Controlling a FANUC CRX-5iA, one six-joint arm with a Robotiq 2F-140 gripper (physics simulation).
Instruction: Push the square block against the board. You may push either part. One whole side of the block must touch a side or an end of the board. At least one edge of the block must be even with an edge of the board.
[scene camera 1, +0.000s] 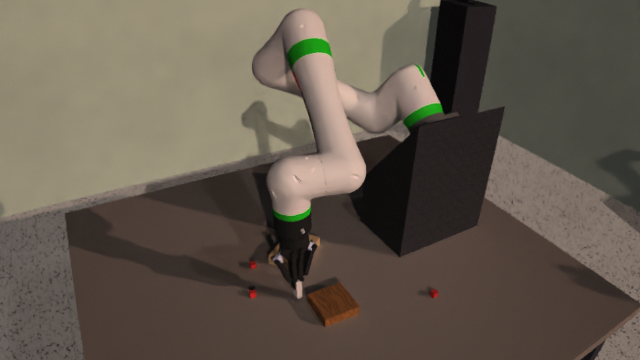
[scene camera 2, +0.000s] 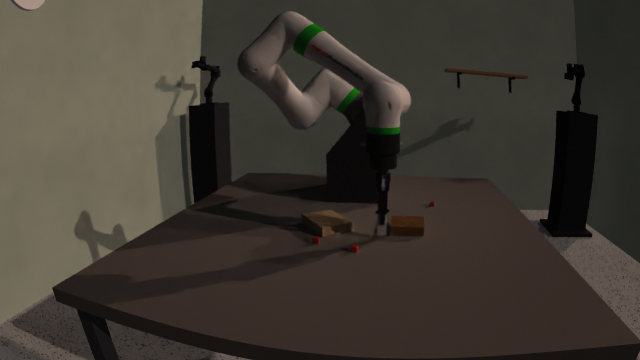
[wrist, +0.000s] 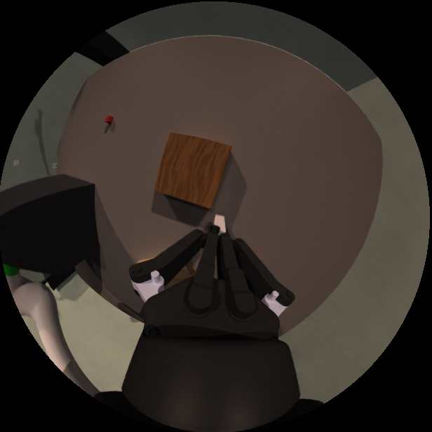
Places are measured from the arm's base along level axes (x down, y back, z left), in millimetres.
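Where they show: gripper, between the fingertips: (scene camera 1: 297, 295) (scene camera 2: 381, 234); arm's base, origin of its link: (scene camera 1: 434, 139) (scene camera 2: 363, 112).
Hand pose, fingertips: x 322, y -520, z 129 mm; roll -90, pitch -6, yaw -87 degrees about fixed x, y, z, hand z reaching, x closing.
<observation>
Each offset is from my fingertips to the centre of the thing. Level surfaces: height alone.
The square block {dx -3, dy +72, dz +74 mm} (scene camera 1: 333, 302) (scene camera 2: 407, 226) (wrist: 193, 169) is dark reddish-brown wood and lies flat on the table. The board {dx -3, dy +70, dz -179 mm} (scene camera 1: 315, 242) (scene camera 2: 326, 221) (wrist: 182, 276) is lighter wood and lies apart from the block, turned at an angle to it. The arm and gripper hide much of it in scene camera 1 and the wrist view. My gripper (scene camera 1: 298, 289) (scene camera 2: 382, 229) (wrist: 217, 221) is shut and empty, pointing down. Its pale tip is low, on the board's side of the block, beside a block corner in the wrist view. Any contact there cannot be told.
Two small red cubes {dx +3, dy -70, dz -175 mm} (scene camera 1: 252, 265) {dx +3, dy -111, dz -60 mm} (scene camera 1: 252, 294) (scene camera 2: 316, 240) (scene camera 2: 354, 248) lie left of the gripper in scene camera 1. Another red cube {dx +3, dy +353, dz +160 mm} (scene camera 1: 434, 293) (scene camera 2: 431, 204) (wrist: 109, 120) lies beyond the block. The arm's black stand (scene camera 1: 440, 190) (wrist: 45, 220) rises from the table {dx +12 mm} (scene camera 1: 150, 310).
</observation>
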